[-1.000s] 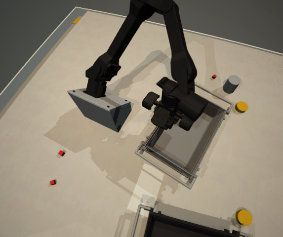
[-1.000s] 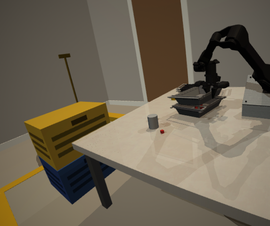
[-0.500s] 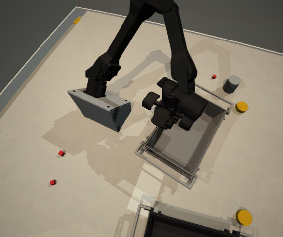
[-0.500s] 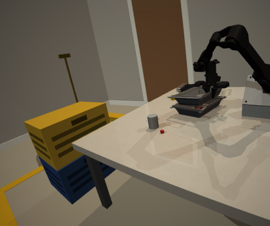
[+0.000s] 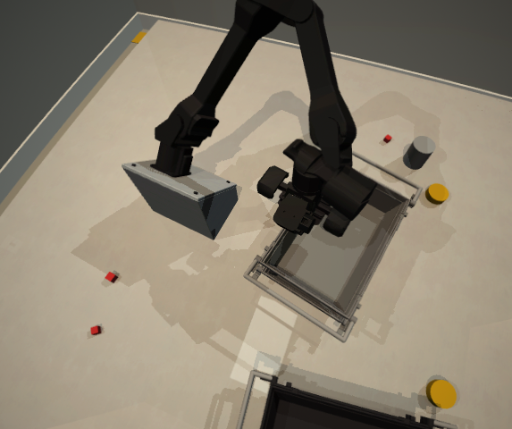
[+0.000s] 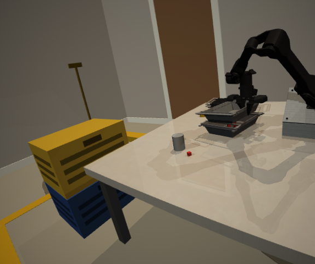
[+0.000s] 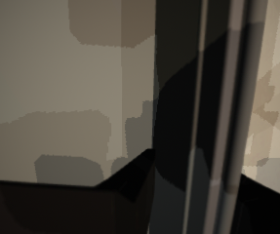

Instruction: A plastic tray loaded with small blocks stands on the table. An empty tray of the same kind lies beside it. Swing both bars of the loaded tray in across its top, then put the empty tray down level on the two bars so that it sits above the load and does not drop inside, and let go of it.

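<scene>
Now: the empty tray 80 mm ahead of my gripper tip, 10 mm to the right of it and 30 mm above it. Also, from my gripper tip: red block (90 mm ahead, 370 mm to the left, 80 mm below).
</scene>
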